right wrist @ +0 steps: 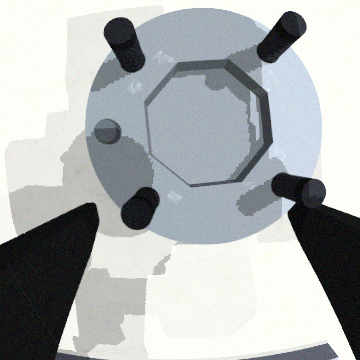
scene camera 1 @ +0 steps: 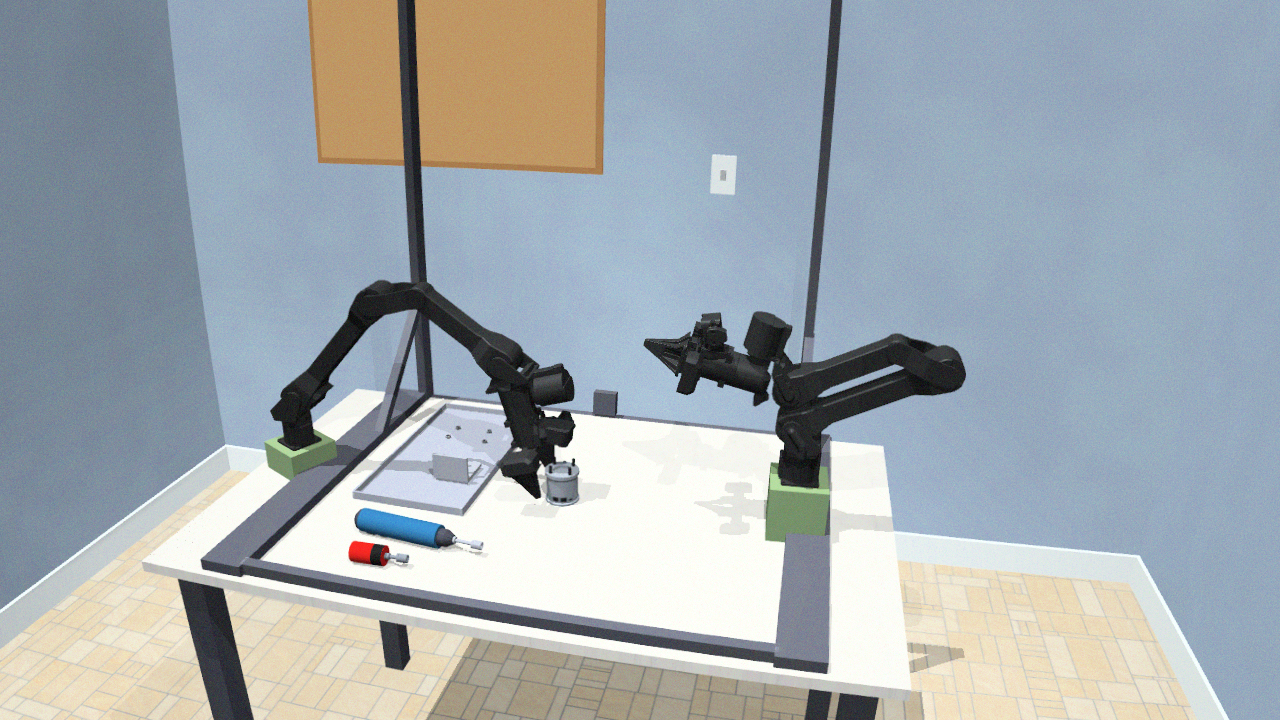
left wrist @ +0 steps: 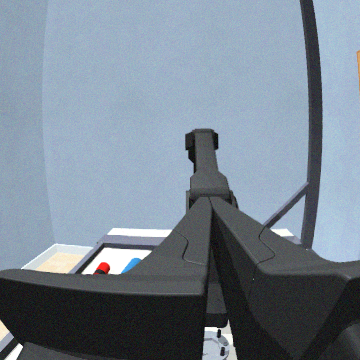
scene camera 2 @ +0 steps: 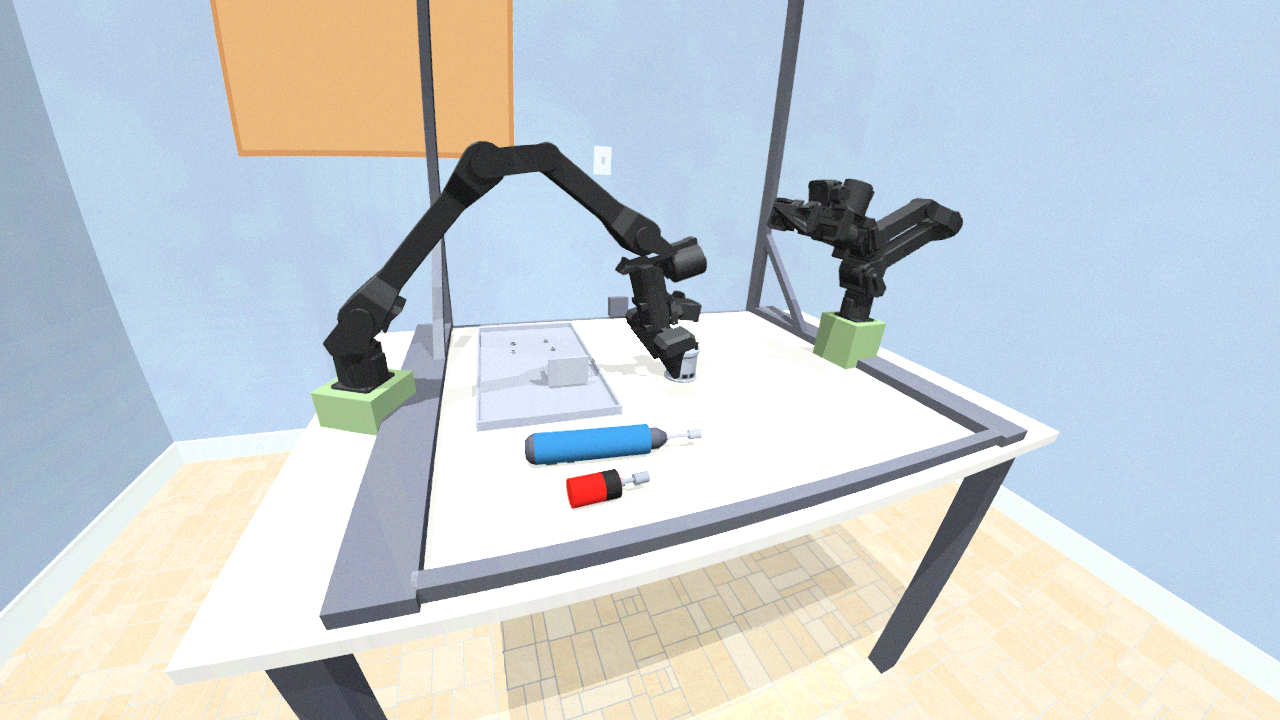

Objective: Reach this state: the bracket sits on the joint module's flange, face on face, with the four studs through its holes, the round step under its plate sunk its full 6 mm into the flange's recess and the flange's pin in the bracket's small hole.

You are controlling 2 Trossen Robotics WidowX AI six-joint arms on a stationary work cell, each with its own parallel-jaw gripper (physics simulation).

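Places are measured from the left arm's base along level axes (x ahead, y left, z up), in metres.
Pixels of known places: left gripper, fingertip midpoint: (scene camera 1: 644,342) (left wrist: 207,206) (scene camera 2: 775,205); right gripper, fingertip midpoint: (right wrist: 195,209) (scene camera 1: 545,486) (left wrist: 207,345) (scene camera 2: 665,367); left arm's base at its link origin: (scene camera 1: 799,477) (scene camera 2: 853,317); right arm's base at its link origin: (scene camera 1: 299,440) (scene camera 2: 363,381).
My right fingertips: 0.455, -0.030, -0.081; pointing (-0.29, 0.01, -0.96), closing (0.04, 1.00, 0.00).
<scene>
For each thing: its top centre in the pictures, then the offset to it from my right fingertips, as dx, dy, dz. "*": a spot on its surface instead.
- grey joint module at its top centre: (right wrist: 222,107) (left wrist: 208,339) (scene camera 1: 562,462) (scene camera 2: 684,340) -0.032, +0.002, +0.054
- tray at its top centre: (scene camera 2: 535,359) (scene camera 1: 452,449) +0.223, -0.114, -0.004
- blue driver at a spot on its surface: (scene camera 2: 590,443) (scene camera 1: 392,525) * +0.213, +0.208, +0.013
- shorter red driver at its top centre: (scene camera 2: 610,473) (scene camera 1: 379,546) (left wrist: 97,270) +0.209, +0.273, +0.014
- dark block at its top centre: (scene camera 1: 605,391) (scene camera 2: 618,296) -0.043, -0.372, +0.037
The grey joint module (scene camera 1: 562,487) (scene camera 2: 688,364) (left wrist: 215,346) stands upright on the table. In the right wrist view its flange (right wrist: 200,35) faces the camera, with four dark studs, a small pin and an open central recess. The grey L-shaped bracket (scene camera 1: 451,467) (scene camera 2: 567,369) stands in the tray, one plate upright. My right gripper (scene camera 1: 541,479) (right wrist: 195,209) is open at the module's side, nothing held; one fingertip overlaps the lower right stud in the wrist view, and contact cannot be told. My left gripper (scene camera 1: 647,342) (scene camera 2: 775,214) (left wrist: 207,206) is shut and empty, high above the table.
The tray (scene camera 1: 409,504) (scene camera 2: 546,418) also holds several small nuts. A blue driver (scene camera 1: 401,526) (scene camera 2: 590,443) and a shorter red driver (scene camera 1: 367,553) (scene camera 2: 588,489) lie in front of it. A dark block (scene camera 1: 605,402) (scene camera 2: 617,306) is at the back edge. Frame rails border the table.
</scene>
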